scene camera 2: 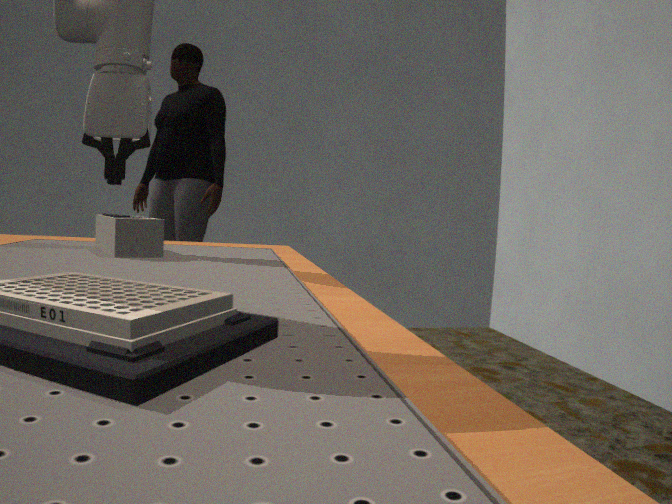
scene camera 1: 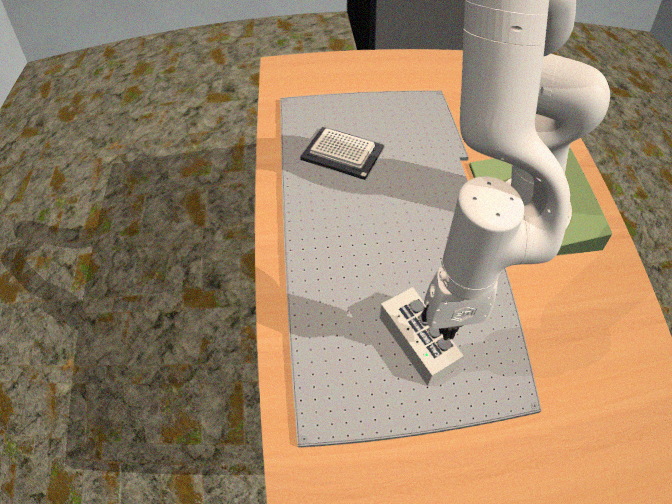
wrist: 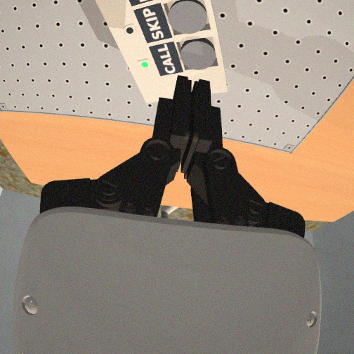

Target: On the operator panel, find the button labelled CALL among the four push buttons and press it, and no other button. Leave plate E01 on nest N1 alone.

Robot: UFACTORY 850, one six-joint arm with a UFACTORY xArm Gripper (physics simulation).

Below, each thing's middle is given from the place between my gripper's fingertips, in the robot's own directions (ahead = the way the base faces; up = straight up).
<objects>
Now: the operator panel (scene camera 1: 422, 350) 70 mm below my hand, 40 mm to the right of it and 20 mm ahead of it. Also, from my hand: nest N1 (scene camera 2: 67, 363) (550 mm to the right, 100 mm below, 20 mm ahead); plate E01 (scene camera 2: 75, 307) (550 mm to the right, 80 mm below, 20 mm ahead).
</objects>
